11 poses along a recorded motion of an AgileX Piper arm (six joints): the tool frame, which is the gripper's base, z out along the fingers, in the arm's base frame.
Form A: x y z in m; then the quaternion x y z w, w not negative.
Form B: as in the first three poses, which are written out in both.
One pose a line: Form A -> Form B
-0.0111, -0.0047, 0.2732, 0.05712, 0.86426, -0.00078, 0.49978 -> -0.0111, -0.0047, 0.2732, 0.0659, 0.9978, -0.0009, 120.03
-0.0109, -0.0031, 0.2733, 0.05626, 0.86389, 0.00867, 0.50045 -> -0.0109, -0.0031, 0.2733, 0.0650, 0.9978, 0.0100, 119.94
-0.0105, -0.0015, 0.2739, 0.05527, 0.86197, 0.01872, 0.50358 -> -0.0105, -0.0015, 0.2739, 0.0640, 0.9977, 0.0217, 119.53
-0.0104, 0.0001, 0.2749, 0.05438, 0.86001, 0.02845, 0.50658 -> -0.0104, 0.0001, 0.2749, 0.0631, 0.9975, 0.0330, 119.13
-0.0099, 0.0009, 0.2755, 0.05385, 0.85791, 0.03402, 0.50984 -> -0.0099, 0.0009, 0.2755, 0.0626, 0.9973, 0.0395, 118.69
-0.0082, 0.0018, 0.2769, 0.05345, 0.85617, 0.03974, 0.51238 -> -0.0082, 0.0018, 0.2769, 0.0622, 0.9970, 0.0463, 118.35
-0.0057, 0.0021, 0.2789, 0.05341, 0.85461, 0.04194, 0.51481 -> -0.0057, 0.0021, 0.2789, 0.0623, 0.9969, 0.0489, 118.03
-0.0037, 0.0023, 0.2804, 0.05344, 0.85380, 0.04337, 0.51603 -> -0.0037, 0.0023, 0.2804, 0.0624, 0.9968, 0.0506, 117.87
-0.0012, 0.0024, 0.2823, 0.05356, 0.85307, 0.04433, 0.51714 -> -0.0012, 0.0024, 0.2823, 0.0626, 0.9967, 0.0518, 117.72
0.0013, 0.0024, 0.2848, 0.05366, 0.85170, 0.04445, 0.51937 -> 0.0013, 0.0024, 0.2848, 0.0628, 0.9967, 0.0520, 117.42
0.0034, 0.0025, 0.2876, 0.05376, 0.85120, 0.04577, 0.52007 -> 0.0034, 0.0025, 0.2876, 0.0629, 0.9966, 0.0536, 117.33
